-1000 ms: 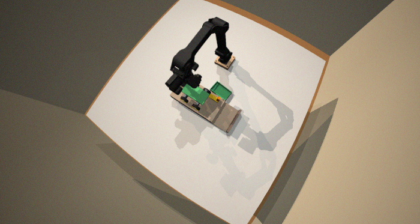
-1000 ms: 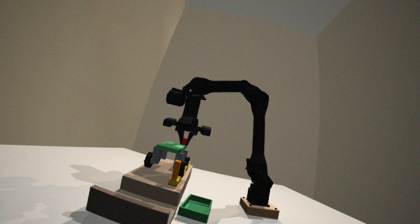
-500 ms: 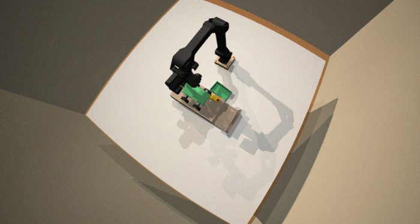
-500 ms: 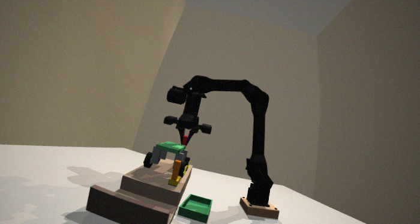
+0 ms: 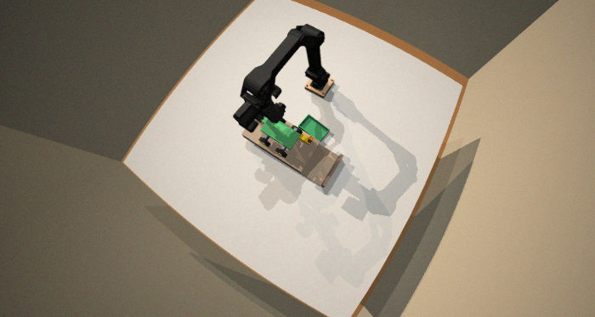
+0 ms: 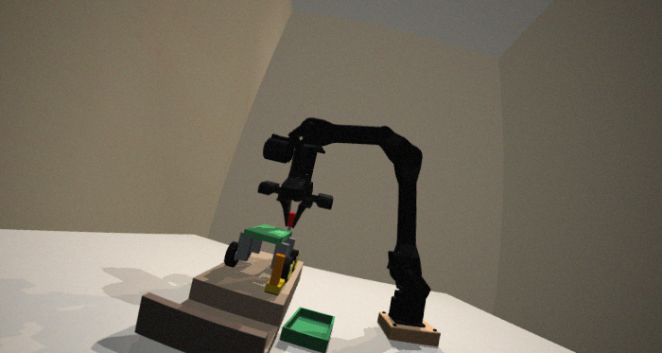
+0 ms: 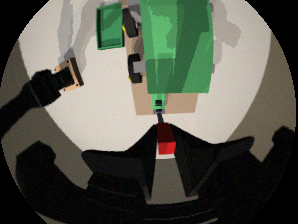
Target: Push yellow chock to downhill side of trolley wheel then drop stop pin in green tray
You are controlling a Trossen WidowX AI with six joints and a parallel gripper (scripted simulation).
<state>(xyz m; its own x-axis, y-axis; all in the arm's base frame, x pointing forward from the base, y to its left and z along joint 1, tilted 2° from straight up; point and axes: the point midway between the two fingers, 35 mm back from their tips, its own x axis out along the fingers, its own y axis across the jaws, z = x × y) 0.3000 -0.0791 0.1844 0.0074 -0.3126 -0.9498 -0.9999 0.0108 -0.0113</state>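
Right now my gripper tip is 190 mm to the right of the green tray, 180 mm above it and 100 mm past it. Round my gripper tip: brown ramp: 120 mm below, 100 mm to the left, 20 mm ahead; then trolley: 100 mm to the left, 60 mm below, 20 mm ahead; then red-headed stop pin: right at my gripper tip.
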